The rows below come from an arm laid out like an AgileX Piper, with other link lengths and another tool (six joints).
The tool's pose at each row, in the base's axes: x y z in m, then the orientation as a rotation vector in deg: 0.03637 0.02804 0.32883 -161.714 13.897 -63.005; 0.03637 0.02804 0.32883 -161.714 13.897 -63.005; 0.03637 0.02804 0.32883 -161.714 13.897 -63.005; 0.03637 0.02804 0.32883 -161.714 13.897 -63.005; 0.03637 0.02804 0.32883 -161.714 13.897 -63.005; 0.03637 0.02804 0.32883 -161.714 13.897 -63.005; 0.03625 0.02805 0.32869 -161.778 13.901 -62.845; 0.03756 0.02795 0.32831 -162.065 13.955 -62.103; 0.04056 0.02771 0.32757 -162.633 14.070 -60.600; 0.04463 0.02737 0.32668 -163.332 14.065 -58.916; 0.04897 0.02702 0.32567 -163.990 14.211 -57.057; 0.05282 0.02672 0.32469 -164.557 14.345 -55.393; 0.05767 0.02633 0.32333 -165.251 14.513 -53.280; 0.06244 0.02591 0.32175 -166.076 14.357 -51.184; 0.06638 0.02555 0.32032 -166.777 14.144 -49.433
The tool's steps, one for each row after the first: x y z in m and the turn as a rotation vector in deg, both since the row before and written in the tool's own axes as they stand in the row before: 0.00000 0.00000 0.00000 0.000 0.000 0.000; 0.00000 0.00000 0.00000 0.000 0.000 0.000; 0.00000 0.00000 0.00000 0.000 0.000 0.000; 0.00000 0.00000 0.00000 0.000 0.000 0.000; 0.00000 0.00000 0.00000 0.000 0.000 0.000; -0.00018 0.00002 0.00002 -0.013 -0.112 0.004; 0.00072 0.00001 0.00116 -0.066 -0.518 0.041; 0.00176 0.00001 0.00255 -0.133 -1.047 0.088; 0.00253 0.00000 0.00333 -0.180 -1.186 -0.009; 0.00273 -0.00001 0.00354 -0.163 -1.284 0.113; 0.00244 -0.00002 0.00315 -0.144 -1.144 0.105; 0.00308 -0.00001 0.00401 -0.183 -1.448 0.133; 0.00299 0.00004 0.00406 -0.242 -1.462 -0.115; 0.00249 0.00005 0.00339 -0.211 -1.222 -0.156
